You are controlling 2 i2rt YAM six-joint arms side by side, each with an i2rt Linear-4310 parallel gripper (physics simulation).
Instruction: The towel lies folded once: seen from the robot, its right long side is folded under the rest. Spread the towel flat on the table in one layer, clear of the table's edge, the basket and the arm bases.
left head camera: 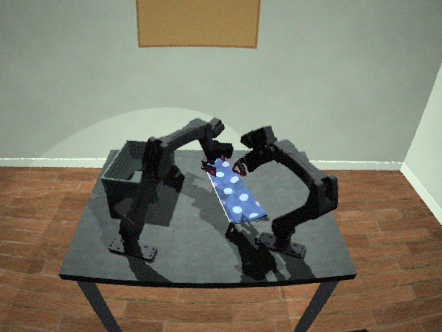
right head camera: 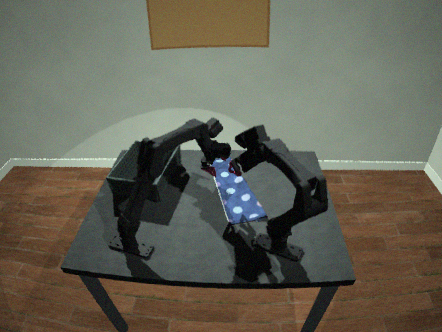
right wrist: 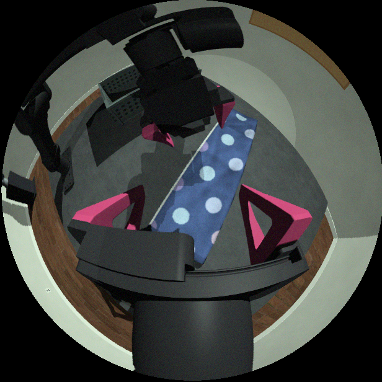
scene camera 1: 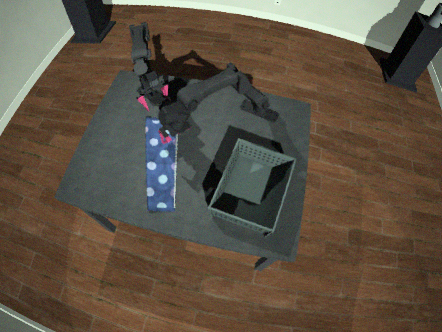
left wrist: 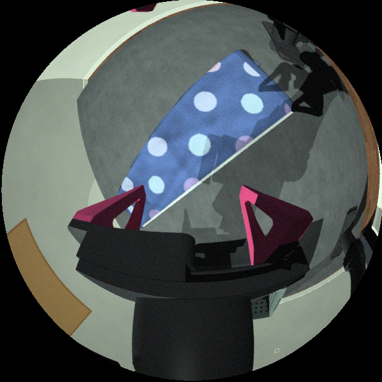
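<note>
The blue dotted towel (left head camera: 235, 197) (right head camera: 242, 200) (scene camera 1: 162, 185) (left wrist: 222, 122) (right wrist: 220, 185) lies on the table as a narrow flat strip, with a pale edge along its left side in the head views. The folded-under layer is hidden. My left gripper (left head camera: 216, 165) (right head camera: 218, 166) (scene camera 1: 165, 136) (left wrist: 192, 190) (right wrist: 196, 134) is open and empty, above the towel's far end near the pale edge. My right gripper (left head camera: 239, 168) (right head camera: 234, 169) (scene camera 1: 154, 97) (right wrist: 191, 189) is open and empty, raised above the towel, which shows beyond and between its fingers in the right wrist view.
A grey-green basket (left head camera: 116, 181) (scene camera 1: 242, 222) (right wrist: 125, 111) stands on the table (left head camera: 90, 260) (scene camera 1: 100, 165), left of the towel in the head views. The left arm base (left head camera: 145, 251) and right arm base (left head camera: 296, 249) are at the near side. The two forearms come close together above the far part.
</note>
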